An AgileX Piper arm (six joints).
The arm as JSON. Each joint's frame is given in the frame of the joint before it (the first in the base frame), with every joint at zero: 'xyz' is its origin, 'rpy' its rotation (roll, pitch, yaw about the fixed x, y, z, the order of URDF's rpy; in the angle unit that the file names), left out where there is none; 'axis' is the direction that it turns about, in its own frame. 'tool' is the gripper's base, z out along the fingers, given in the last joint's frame.
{
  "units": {
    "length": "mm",
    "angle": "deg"
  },
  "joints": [
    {
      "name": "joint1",
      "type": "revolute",
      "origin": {
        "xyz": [
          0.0,
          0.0,
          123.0
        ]
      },
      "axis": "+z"
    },
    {
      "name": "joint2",
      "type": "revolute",
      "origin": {
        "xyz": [
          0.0,
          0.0,
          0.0
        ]
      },
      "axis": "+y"
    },
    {
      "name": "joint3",
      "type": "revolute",
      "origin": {
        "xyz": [
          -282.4,
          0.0,
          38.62
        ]
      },
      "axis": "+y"
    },
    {
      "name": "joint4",
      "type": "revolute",
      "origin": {
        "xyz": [
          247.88,
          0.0,
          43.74
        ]
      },
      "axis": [
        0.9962,
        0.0,
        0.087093
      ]
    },
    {
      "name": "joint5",
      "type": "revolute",
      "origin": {
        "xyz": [
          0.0,
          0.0,
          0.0
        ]
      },
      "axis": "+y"
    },
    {
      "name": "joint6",
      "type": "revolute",
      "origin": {
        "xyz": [
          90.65,
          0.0,
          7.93
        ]
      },
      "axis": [
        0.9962,
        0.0,
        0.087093
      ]
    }
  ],
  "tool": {
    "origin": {
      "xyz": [
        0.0,
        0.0,
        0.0
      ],
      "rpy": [
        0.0,
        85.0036,
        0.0
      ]
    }
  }
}
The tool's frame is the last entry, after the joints.
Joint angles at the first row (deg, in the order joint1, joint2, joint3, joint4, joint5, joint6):
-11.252 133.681 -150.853 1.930 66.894 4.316
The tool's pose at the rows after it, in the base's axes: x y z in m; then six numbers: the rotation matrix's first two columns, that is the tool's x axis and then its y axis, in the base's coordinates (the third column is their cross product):
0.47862, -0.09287, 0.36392, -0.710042, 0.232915, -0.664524, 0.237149, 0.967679, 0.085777
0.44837, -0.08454, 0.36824, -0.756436, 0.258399, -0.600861, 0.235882, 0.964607, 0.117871
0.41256, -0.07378, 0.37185, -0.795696, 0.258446, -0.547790, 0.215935, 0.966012, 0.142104
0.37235, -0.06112, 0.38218, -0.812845, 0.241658, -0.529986, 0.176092, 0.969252, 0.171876
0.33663, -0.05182, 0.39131, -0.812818, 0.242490, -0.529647, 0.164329, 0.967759, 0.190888
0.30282, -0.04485, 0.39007, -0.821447, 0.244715, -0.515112, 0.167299, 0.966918, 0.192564
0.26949, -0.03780, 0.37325, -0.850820, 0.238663, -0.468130, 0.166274, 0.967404, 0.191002
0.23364, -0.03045, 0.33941, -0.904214, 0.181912, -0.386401, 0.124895, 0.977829, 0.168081
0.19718, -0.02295, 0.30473, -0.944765, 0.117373, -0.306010, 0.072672, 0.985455, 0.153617
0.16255, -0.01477, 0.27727, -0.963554, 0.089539, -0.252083, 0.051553, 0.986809, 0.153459
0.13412, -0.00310, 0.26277, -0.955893, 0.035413, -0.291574, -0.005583, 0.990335, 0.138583
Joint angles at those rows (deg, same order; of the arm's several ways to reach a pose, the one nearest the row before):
-11.365 125.811 -139.721 2.234 66.894 4.200
-11.476 117.211 -126.625 4.356 66.894 4.199
-11.476 108.483 -114.216 6.711 66.895 2.837
-11.477 99.474 -103.855 9.760 66.894 0.498
-11.476 91.863 -96.237 11.155 66.893 0.000
-11.475 84.931 -88.331 11.224 66.893 0.001
-11.476 78.377 -78.522 11.422 66.894 -0.766
-11.476 71.996 -66.186 11.470 66.893 -4.648
-11.478 65.890 -54.445 11.542 66.894 -8.840
-11.035 59.625 -44.614 11.463 66.769 -10.209
-8.109 52.251 -37.448 11.118 64.593 -10.635

